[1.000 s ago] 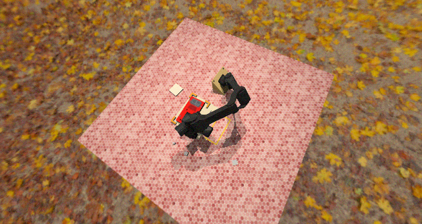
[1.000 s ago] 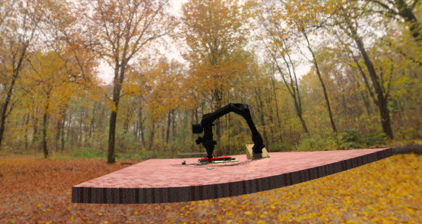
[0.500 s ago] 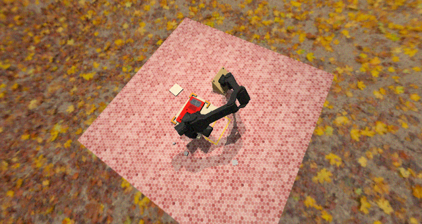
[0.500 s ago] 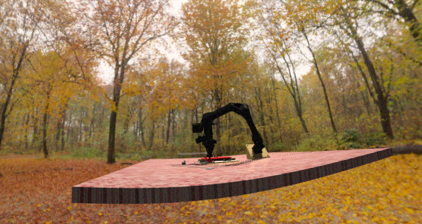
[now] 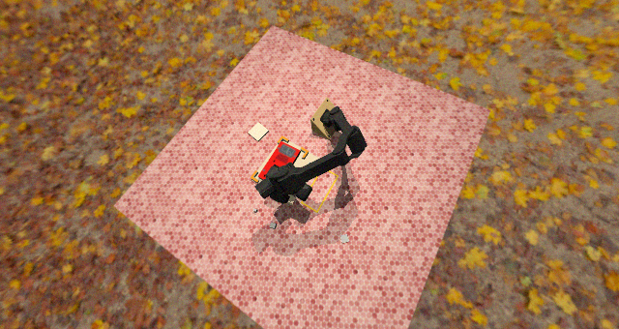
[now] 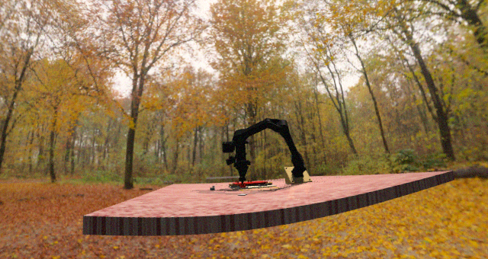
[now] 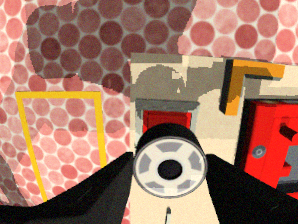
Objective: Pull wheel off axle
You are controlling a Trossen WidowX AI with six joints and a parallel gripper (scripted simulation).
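Right now my gripper tip is 2 cm above the black upright axle. From my gripper tip the other things lie so: cream square tile: 31 cm to the right, 16 cm behind, 5 cm below; wheel: right at my gripper tip.
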